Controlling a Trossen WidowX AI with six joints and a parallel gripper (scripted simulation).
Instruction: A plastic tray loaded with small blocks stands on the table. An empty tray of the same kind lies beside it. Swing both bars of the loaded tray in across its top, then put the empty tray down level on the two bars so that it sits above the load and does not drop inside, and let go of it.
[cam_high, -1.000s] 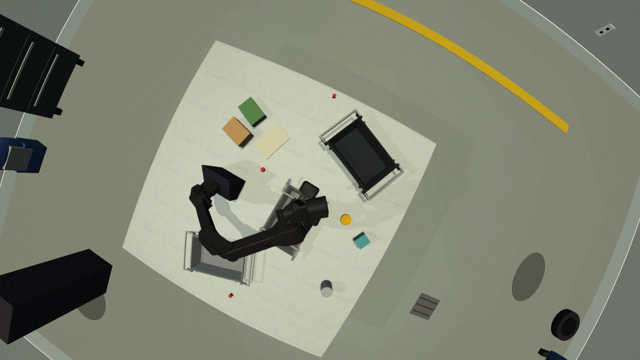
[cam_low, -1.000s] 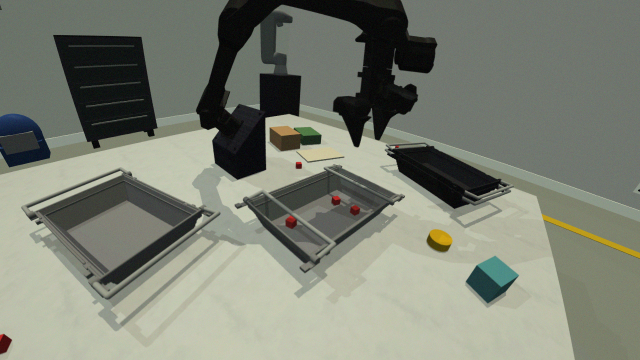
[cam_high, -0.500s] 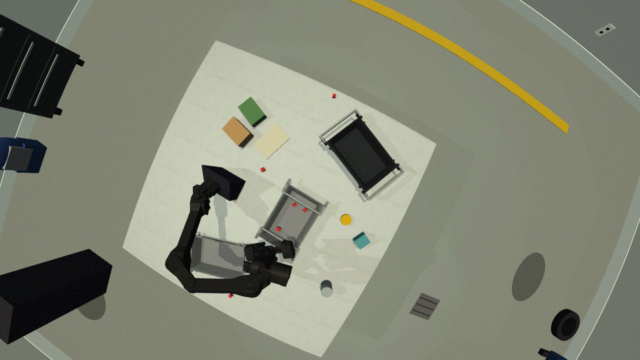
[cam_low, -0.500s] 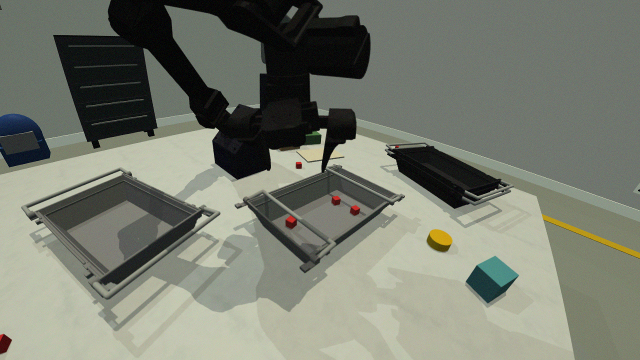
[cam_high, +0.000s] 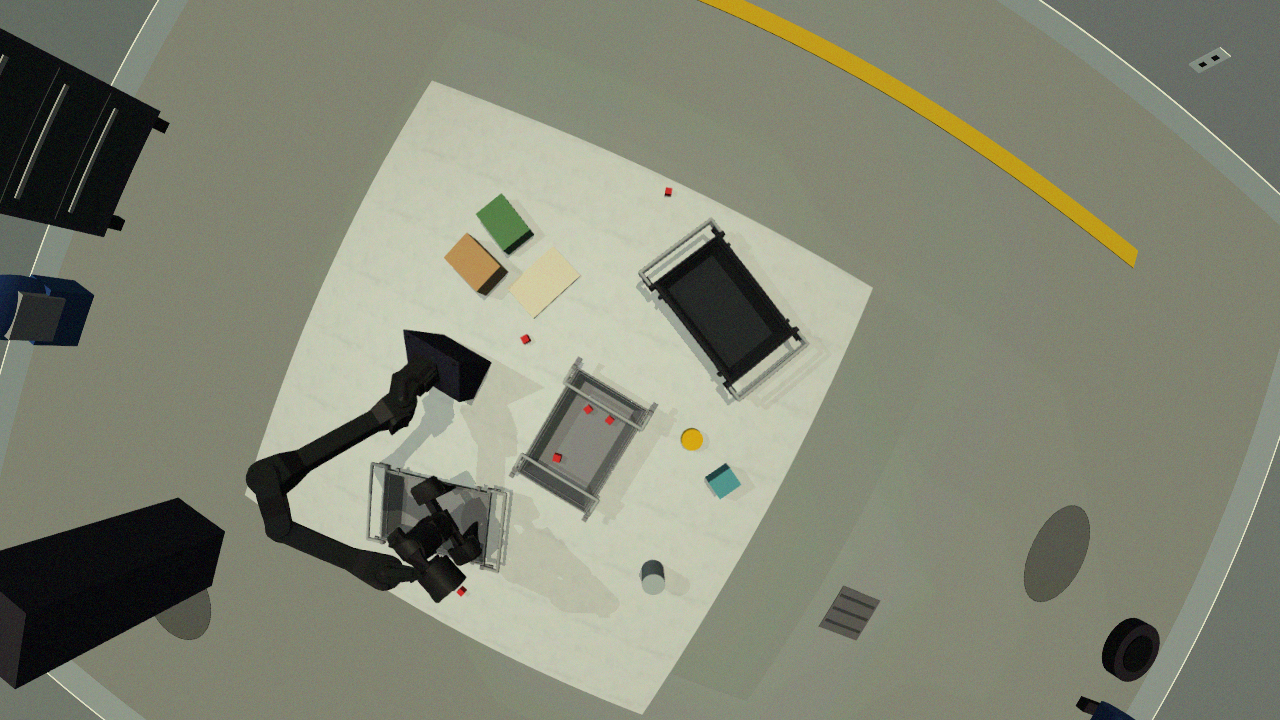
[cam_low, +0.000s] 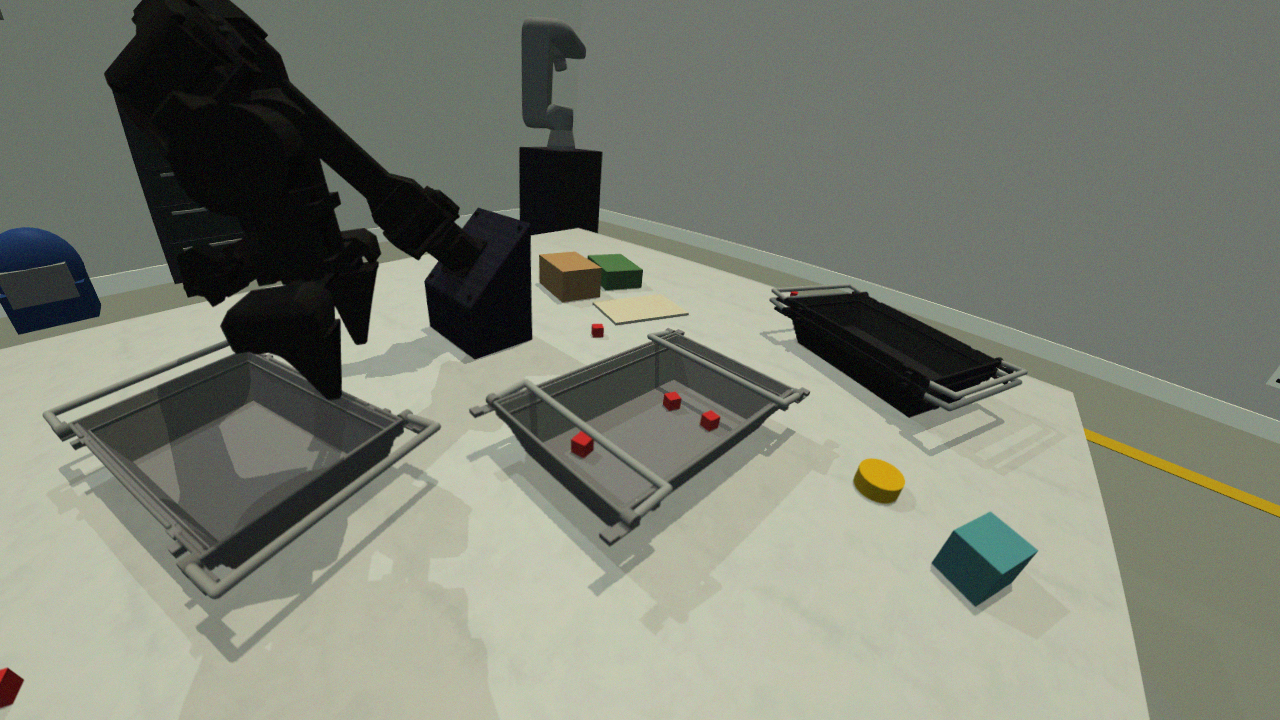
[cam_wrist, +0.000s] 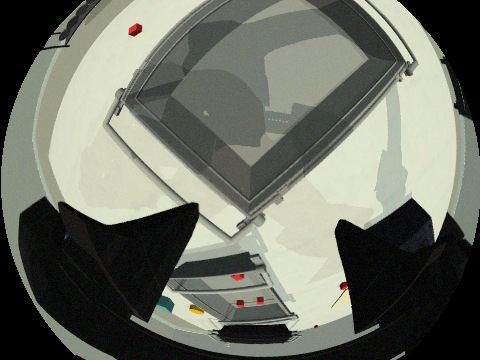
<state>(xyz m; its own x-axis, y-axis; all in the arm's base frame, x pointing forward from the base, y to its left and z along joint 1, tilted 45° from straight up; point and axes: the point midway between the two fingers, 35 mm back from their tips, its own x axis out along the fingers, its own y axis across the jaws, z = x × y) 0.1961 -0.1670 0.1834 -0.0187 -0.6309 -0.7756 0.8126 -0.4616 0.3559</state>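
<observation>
The grey tray is 10 cm to the right of my gripper tip, 8 cm behind it and 7 cm below it. Round my gripper tip: red block 16 cm to the left, 14 cm ahead, 10 cm below; grey cylinder 46 cm ahead, 8 cm below, 1 cm to the right; yellow disc 40 cm ahead, 34 cm to the left, 10 cm below.
</observation>
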